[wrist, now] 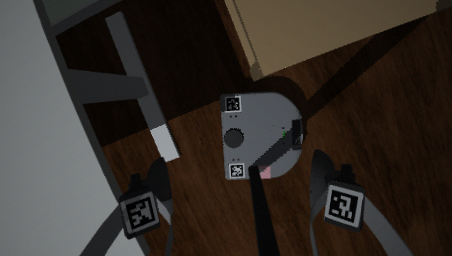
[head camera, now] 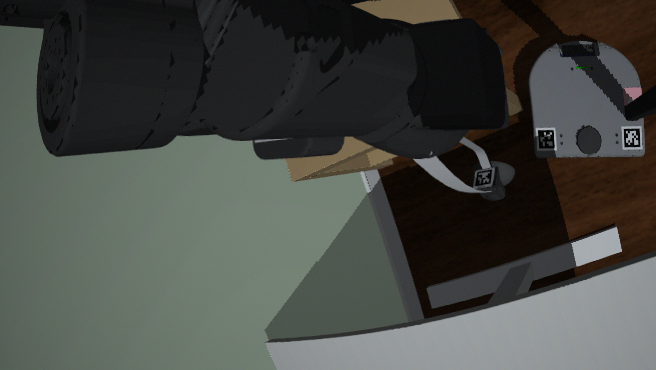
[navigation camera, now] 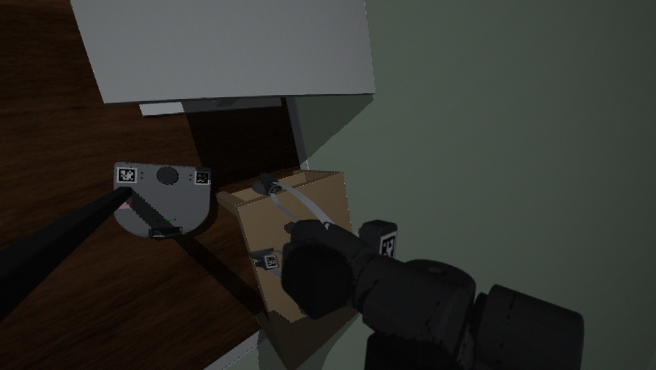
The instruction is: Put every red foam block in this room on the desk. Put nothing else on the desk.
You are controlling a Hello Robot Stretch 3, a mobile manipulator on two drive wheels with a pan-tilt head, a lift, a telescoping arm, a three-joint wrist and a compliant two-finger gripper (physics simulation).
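Where they show: gripper, fingertip midpoint: (wrist: pixel 239 174) (navigation camera: pixel 258 217); robot's base, link origin: (wrist: pixel 235 131) (head camera: pixel 587 139) (navigation camera: pixel 167 174).
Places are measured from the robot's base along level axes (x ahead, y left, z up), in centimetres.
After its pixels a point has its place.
No red foam block shows in any of the three views. A large white top (head camera: pixel 450 340) {y -22.9, x 30.1, z 72.1 cm} (navigation camera: pixel 230 45) {y -10.1, x 33.7, z 72.1 cm} (wrist: pixel 25 125) {y -15.0, x 34.3, z 72.1 cm} on grey legs looks like the desk; it runs along the bottom of the head view, the top of the navigation view and the left of the wrist view. My gripper (navigation camera: pixel 263 221) {y -12.1, x -2.2, z 91.2 cm} (wrist: pixel 239 174) {y -12.1, x -2.2, z 91.2 cm} is open, its fingers wide apart with nothing between them. It hangs beside the white top, pointing down. In the head view one fingertip shows beyond my dark wrist, which hides the other.
A tan wooden piece of furniture (head camera: pixel 320 165) {y -65.0, x 4.1, z 45.1 cm} (navigation camera: pixel 335 200) {y -69.9, x -7.4, z 45.0 cm} (wrist: pixel 340 35) {y -30.7, x -29.2, z 45.0 cm} stands close to the gripper, partly behind my wrist. My grey base (head camera: pixel 560 100) {y -7.7, x -10.3, z 16.0 cm} (navigation camera: pixel 190 205) {y -8.8, x -12.7, z 16.0 cm} (wrist: pixel 260 110) {y -10.1, x -10.3, z 16.0 cm} stands on the dark wood floor. The leg bar (head camera: pixel 597 246) (navigation camera: pixel 162 108) (wrist: pixel 165 142) lies low near the white top. A green wall stands behind.
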